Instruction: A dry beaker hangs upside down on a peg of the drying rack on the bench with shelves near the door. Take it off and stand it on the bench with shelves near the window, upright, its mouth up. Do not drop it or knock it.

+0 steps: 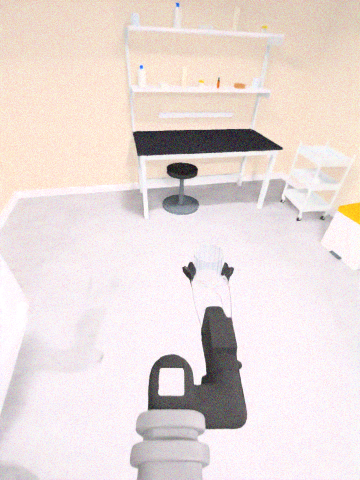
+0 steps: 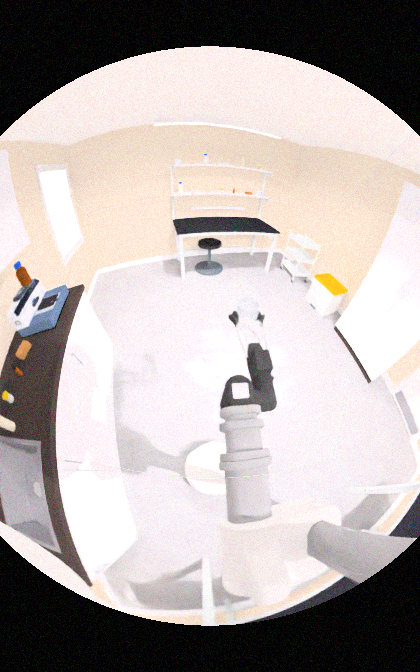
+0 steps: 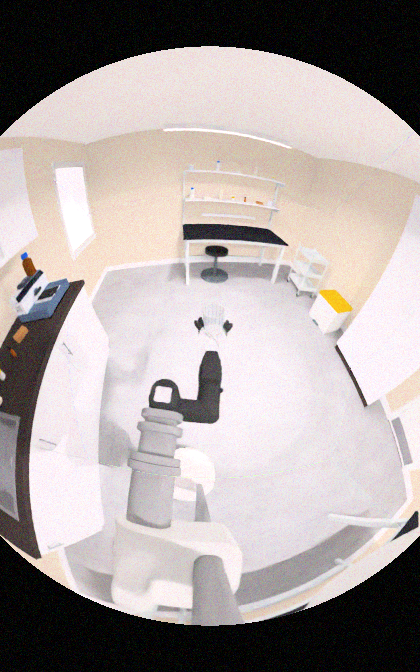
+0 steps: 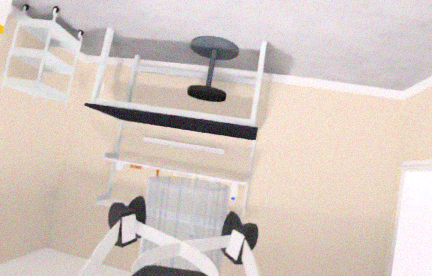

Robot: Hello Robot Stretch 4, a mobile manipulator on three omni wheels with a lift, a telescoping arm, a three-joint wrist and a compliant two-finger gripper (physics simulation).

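Frame: origin at the robot's base, x left, y up, z ahead, level; metres.
Seen in the pictures: gripper, between the fingertips: [image 1: 207, 263] [image 4: 184, 220].
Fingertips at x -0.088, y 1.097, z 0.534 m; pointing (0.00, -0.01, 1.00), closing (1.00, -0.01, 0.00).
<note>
A point is followed by its place in that frame.
My gripper [image 1: 208, 271] {y 1.097, x -0.088, z 0.534 m} [image 2: 247, 317] [image 3: 214, 325] [image 4: 184, 220] {y 1.097, x -0.088, z 0.534 m} is shut on the clear beaker [image 1: 208, 257] {y 1.103, x -0.092, z 0.552 m} [image 2: 248, 307] [image 3: 213, 315] [image 4: 187, 205] {y 1.075, x -0.088, z 0.484 m}, one fingertip on each side of its wall. The beaker is in the air above the floor, roughly in line with its long axis vertical; which end is its mouth I cannot tell surely. The bench with shelves [image 1: 205, 141] {y 0.734, x -0.332, z 2.797 m} [image 2: 225, 225] [image 3: 232, 233] [image 4: 190, 123] {y 0.734, x -0.185, z 2.644 m} stands ahead at the far wall, with a black top, some distance beyond the gripper. The drying rack does not show.
A black stool [image 1: 182, 171] {y 0.456, x -0.090, z 2.635 m} stands under the bench front. A white cart [image 1: 325, 156] {y 0.742, x -1.467, z 2.412 m} and a yellow-lidded bin [image 2: 326, 296] are to its right. Bottles and small items stand on the two shelves. A dark counter [image 2: 42, 370] with white cabinets runs along the left; a window [image 2: 60, 212] is beyond it.
</note>
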